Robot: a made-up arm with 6 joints.
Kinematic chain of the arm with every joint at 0, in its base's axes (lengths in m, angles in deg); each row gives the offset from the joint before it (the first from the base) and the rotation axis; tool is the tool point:
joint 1: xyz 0 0 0.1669 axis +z
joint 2: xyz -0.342 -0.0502 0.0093 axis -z
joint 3: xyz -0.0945 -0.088 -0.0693 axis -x
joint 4: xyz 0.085 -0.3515 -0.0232 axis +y
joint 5: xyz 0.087 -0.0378 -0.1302 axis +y
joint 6: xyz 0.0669 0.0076 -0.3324 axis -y
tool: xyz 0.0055 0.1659 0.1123
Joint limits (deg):
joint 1: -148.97..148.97
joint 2: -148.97..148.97
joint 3: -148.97..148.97
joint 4: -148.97..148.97
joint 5: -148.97..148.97
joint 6: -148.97..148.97
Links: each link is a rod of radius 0.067 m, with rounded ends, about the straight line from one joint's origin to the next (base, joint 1, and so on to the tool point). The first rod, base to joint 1, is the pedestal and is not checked.
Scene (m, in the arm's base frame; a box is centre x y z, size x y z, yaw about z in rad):
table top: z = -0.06
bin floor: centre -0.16 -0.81 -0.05 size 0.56 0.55 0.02 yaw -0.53
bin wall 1: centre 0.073 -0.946 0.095 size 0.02 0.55 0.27 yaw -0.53
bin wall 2: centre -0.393 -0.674 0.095 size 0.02 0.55 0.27 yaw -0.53
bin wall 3: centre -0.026 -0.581 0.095 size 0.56 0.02 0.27 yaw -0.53
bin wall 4: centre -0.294 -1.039 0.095 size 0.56 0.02 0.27 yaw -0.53
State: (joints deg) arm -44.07 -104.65 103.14 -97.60 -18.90 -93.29
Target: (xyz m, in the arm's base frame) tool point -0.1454 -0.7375 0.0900
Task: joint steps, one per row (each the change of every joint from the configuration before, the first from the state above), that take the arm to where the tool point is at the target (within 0.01 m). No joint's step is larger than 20 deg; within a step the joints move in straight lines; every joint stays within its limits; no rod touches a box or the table.
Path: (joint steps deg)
1: 17.20 2.91 -10.33 -2.84 0.55 5.15
2: 17.20 2.91 -10.33 -2.84 0.54 5.14
3: 17.20 2.91 -10.33 -2.84 0.55 5.15
4: 17.20 2.91 -10.33 -2.84 0.55 5.14
5: 17.20 2.91 -10.33 -2.84 0.54 5.15
6: 17.20 2.91 -10.33 -2.84 0.55 5.15
7: 17.20 2.91 -10.33 -2.84 0.55 5.14
8: -7.01 -10.04 16.76 -3.63 -4.57 -9.20
9: -7.01 -10.04 16.75 -3.62 -4.57 -9.20
10: -7.01 -10.04 16.76 -3.62 -4.57 -9.20
11: -7.01 -10.04 16.76 -3.62 -4.57 -9.20
12: -7.01 -10.04 16.75 -3.62 -4.58 -9.20

